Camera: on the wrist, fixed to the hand. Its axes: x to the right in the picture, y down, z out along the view.
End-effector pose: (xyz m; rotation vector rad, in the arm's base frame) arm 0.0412 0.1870 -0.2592 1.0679 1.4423 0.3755
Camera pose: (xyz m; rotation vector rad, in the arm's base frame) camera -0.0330 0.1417 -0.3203 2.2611 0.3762 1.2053
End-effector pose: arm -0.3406 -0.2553 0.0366 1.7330 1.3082 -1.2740
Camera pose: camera -0.4213 -0.1933 0.0669 2.0562 -0.4009 -0.5033
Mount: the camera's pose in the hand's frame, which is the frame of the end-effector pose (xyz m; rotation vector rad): -0.0103 -0.0984 -0.0386 0.2843 -0.0323 1.5243
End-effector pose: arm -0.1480 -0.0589 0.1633 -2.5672 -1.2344 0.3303
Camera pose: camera -0.2133 -0.0137 0.2337 -2.6419 0.9267 0.7076
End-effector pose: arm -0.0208 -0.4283 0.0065 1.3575 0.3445 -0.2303
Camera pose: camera -0.0697 -0.4107 -0.0861 1.5464 -0.8104 0.9927
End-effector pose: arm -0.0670 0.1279 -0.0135 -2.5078 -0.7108 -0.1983
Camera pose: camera -0.1273 0.1746 0.0604 -2.0955 1.1300 0.4510
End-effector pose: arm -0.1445 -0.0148 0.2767 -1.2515 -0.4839 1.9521
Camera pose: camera -0.0693 0.0377 0.3303 1.1770 -0.8237 -2.3414
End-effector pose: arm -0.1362 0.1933 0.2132 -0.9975 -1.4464 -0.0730
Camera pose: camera -0.1666 0.1043 0.2626 -1.5951 -0.3954 1.2052
